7 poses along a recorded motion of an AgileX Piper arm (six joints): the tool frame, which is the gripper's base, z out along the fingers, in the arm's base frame.
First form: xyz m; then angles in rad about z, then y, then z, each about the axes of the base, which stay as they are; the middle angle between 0 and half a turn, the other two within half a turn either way.
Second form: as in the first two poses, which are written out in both.
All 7 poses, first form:
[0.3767, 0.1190, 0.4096, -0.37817, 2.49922, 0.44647]
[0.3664, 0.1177, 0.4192, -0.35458, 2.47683, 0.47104]
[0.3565, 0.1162, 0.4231, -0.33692, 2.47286, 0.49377]
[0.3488, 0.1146, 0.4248, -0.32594, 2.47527, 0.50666]
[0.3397, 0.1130, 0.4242, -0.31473, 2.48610, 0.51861]
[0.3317, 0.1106, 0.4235, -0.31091, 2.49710, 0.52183]
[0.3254, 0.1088, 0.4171, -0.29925, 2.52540, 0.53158]
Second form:
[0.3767, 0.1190, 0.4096, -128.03, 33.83, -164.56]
[0.3664, 0.1177, 0.4192, -127.82, 35.34, -164.78]
[0.3565, 0.1162, 0.4231, -127.65, 35.81, -165.36]
[0.3488, 0.1146, 0.4248, -127.70, 35.84, -165.87]
[0.3397, 0.1130, 0.4242, -127.96, 35.42, -166.61]
[0.3317, 0.1106, 0.4235, -128.20, 34.89, -167.05]
[0.3254, 0.1088, 0.4171, -128.83, 33.52, -168.21]

